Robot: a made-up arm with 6 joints.
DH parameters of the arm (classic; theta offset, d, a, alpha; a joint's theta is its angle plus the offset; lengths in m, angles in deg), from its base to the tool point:
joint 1: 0 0.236 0 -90
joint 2: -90 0 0.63 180
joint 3: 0 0 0 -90
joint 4: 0 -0.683 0 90
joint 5: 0 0.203 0 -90
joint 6: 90 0 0 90
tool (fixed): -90 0 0 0
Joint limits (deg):
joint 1: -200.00..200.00
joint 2: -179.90..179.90
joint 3: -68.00..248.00
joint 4: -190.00..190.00
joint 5: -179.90..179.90
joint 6: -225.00..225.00
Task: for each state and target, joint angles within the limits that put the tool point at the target. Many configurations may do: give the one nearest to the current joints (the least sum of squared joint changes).
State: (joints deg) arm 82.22 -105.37 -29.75 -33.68 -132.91 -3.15
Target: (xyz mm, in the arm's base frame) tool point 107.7 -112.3 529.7
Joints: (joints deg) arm 76.40 -105.98 -51.36 -49.78 -132.91 -3.15
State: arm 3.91 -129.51 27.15 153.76 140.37 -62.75
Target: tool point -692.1 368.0 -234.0
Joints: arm -13.49 -171.67 -8.91 165.31 140.37 -62.75
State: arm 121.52 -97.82 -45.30 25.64 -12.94 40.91
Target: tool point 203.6 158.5 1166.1
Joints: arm 170.52 -57.13 -4.21 20.72 -12.94 40.91
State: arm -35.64 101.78 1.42 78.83 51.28 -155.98
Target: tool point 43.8 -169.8 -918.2
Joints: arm -49.51 140.77 15.52 67.73 51.28 -155.98
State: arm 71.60 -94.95 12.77 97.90 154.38 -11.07
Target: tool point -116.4 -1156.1 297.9
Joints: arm 85.23 -118.95 13.57 95.62 154.38 -11.07
